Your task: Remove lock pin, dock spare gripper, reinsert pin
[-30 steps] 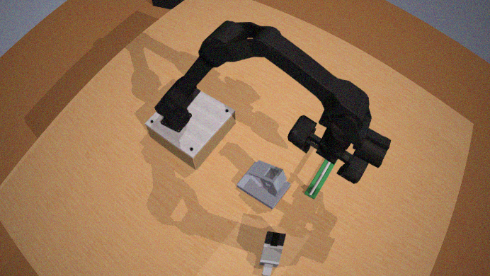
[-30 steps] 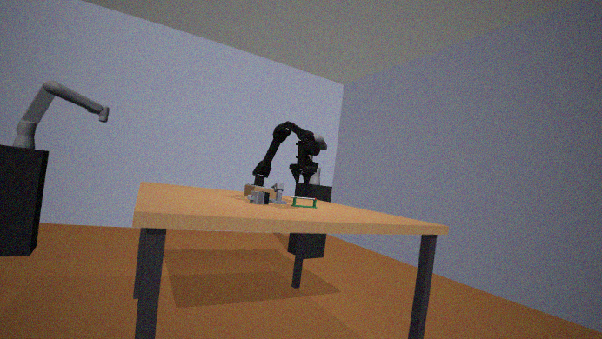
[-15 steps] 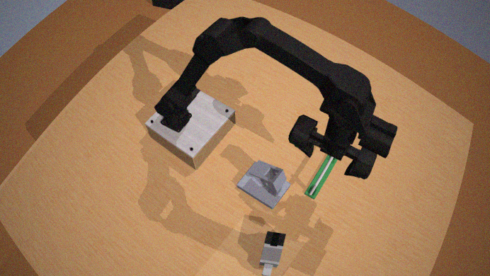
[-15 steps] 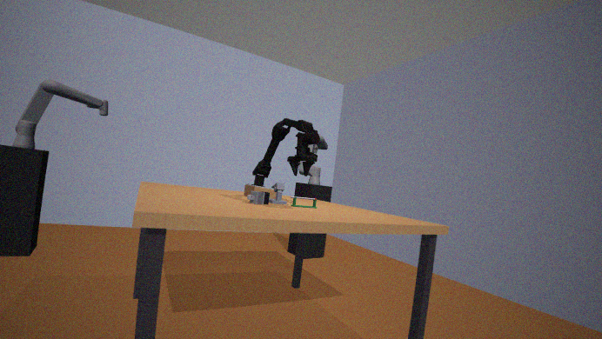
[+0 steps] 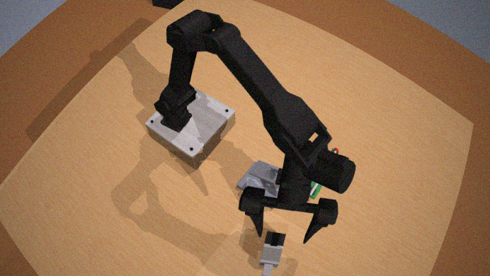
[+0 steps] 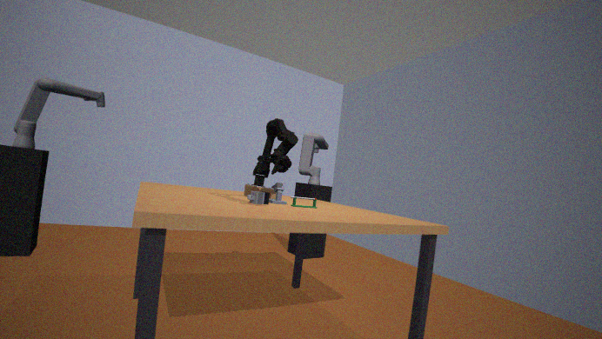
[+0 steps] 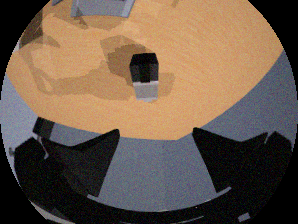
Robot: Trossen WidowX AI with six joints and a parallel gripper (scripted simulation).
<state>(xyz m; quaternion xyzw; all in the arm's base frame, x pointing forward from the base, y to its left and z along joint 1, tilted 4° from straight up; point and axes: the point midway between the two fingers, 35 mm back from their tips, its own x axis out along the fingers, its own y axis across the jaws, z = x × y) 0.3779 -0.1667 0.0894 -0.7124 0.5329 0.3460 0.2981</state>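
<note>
Now: gripper tip 12 cm above the spare gripper, 2 cm to the left of it and 1 cm past it. The rest, counted from my gripper tip: grey mount (15 cm to the left, 10 cm behind, 9 cm below); then green bracket (24 cm to the left, 12 cm below, 2 cm ahead).
</note>
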